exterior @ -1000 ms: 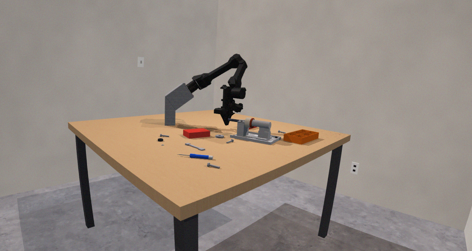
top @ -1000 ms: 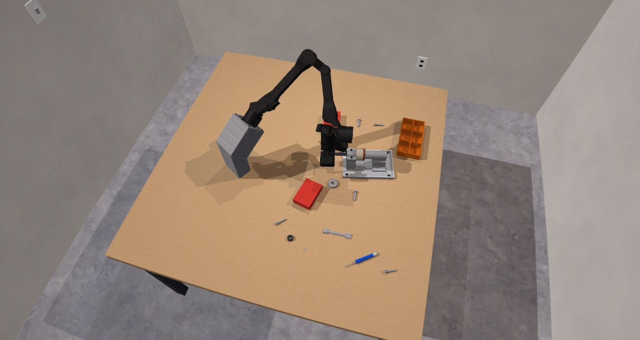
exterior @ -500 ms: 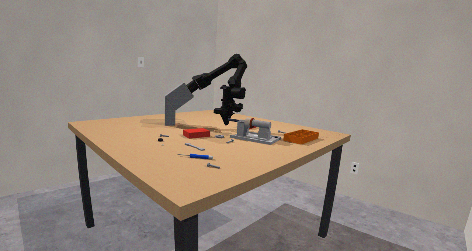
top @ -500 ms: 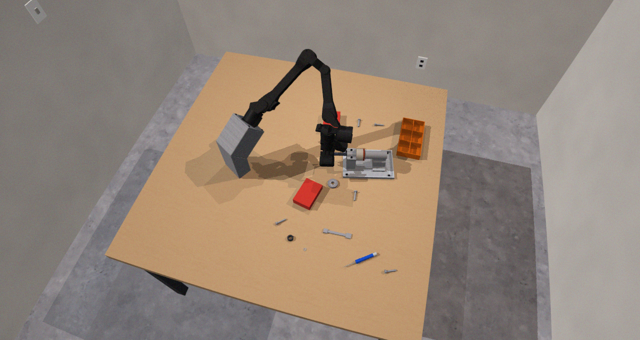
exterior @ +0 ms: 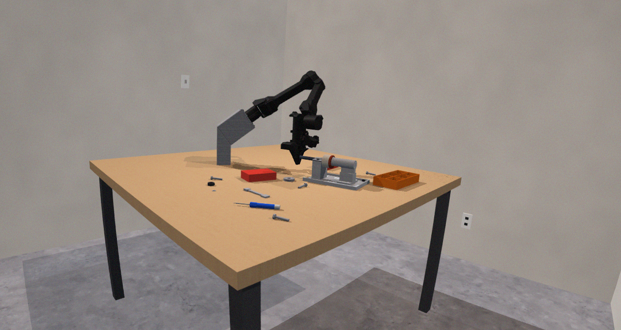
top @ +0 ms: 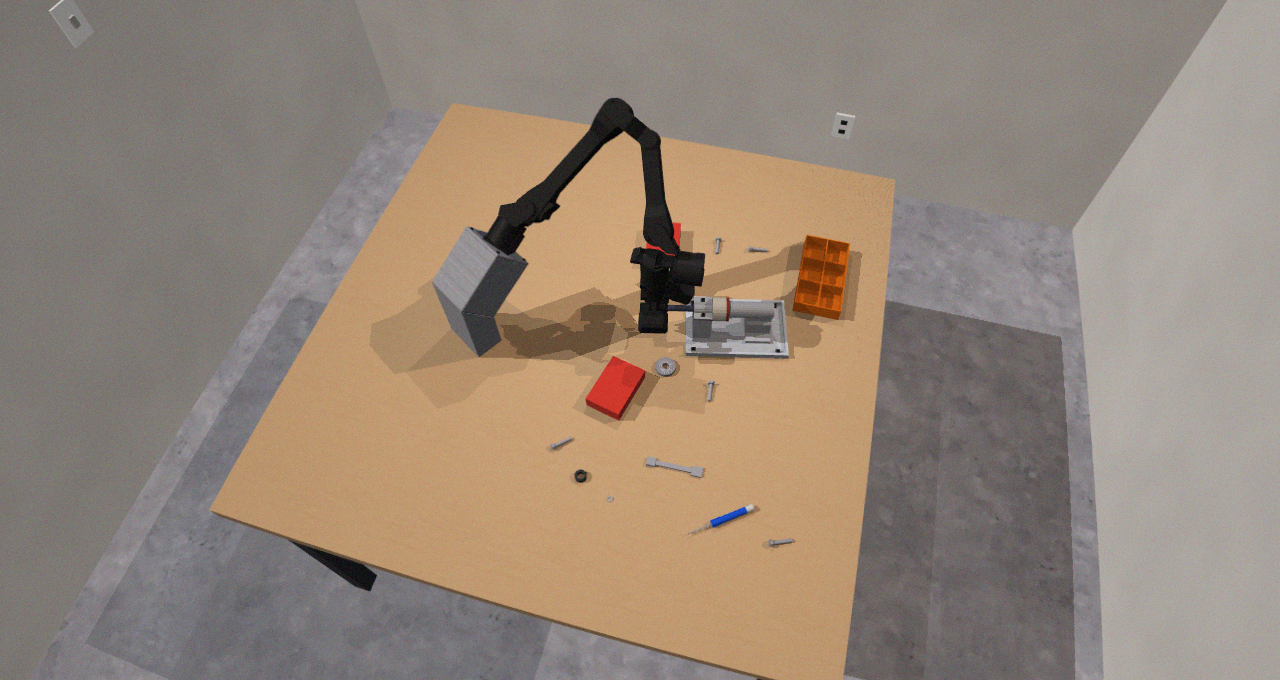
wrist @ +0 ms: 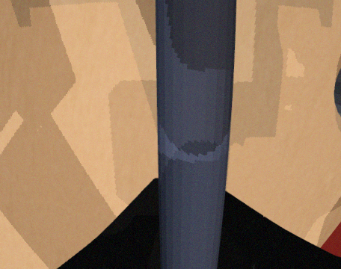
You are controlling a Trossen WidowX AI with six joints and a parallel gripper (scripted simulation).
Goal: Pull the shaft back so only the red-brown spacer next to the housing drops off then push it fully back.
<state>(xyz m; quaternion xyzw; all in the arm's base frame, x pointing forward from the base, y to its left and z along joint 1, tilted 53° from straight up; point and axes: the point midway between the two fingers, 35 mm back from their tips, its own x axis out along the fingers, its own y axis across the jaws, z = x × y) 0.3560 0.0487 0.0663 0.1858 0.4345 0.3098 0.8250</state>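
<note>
My hand is 7 cm short of the shaft and 3 cm to the right of it. Also, from my hand: grey fixture (17 cm ahead, 7 cm to the left, 3 cm below); then red-brown spacer (15 cm ahead, 6 cm to the left); then wrench (18 cm ahead, 30 cm to the right, 8 cm below).
</note>
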